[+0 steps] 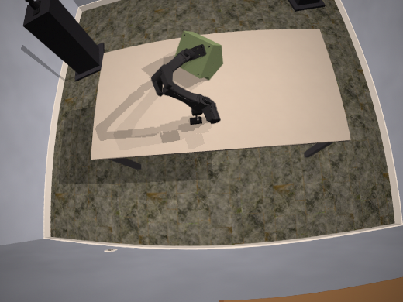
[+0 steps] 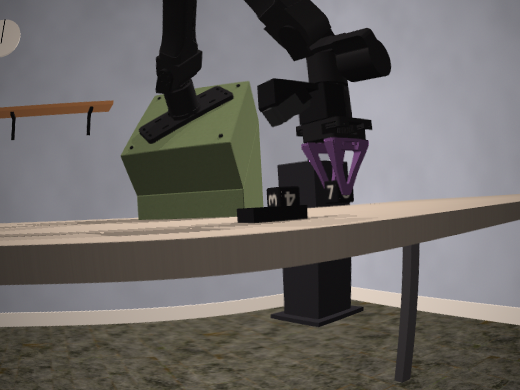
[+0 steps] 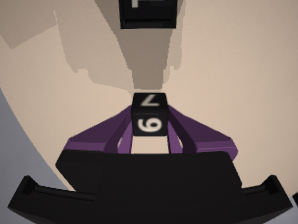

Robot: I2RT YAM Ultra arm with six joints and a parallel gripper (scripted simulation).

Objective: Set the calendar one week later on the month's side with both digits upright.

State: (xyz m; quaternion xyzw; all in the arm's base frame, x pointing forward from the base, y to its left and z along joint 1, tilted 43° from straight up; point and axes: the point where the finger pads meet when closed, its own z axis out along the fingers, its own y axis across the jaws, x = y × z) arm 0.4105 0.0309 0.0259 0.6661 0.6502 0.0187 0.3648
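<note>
Right now the black calendar tray is 100 mm to the right of my hand, 30 mm below it and 20 mm behind it.
</note>
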